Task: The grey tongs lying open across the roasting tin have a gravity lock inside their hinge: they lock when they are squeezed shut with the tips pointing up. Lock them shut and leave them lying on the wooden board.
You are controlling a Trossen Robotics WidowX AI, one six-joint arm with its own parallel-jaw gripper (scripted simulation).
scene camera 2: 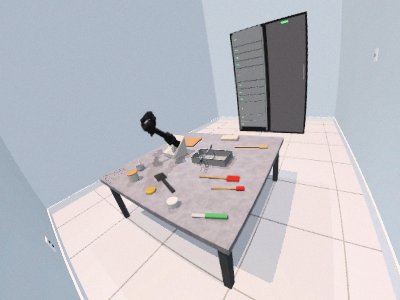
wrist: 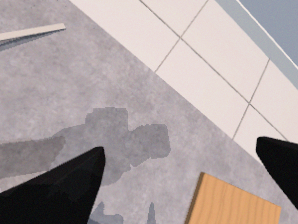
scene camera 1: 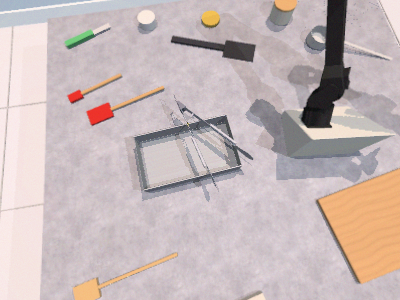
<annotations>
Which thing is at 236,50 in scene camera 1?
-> A black spatula.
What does my gripper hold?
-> Nothing.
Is my gripper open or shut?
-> Open.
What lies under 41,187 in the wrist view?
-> My gripper.
</annotations>
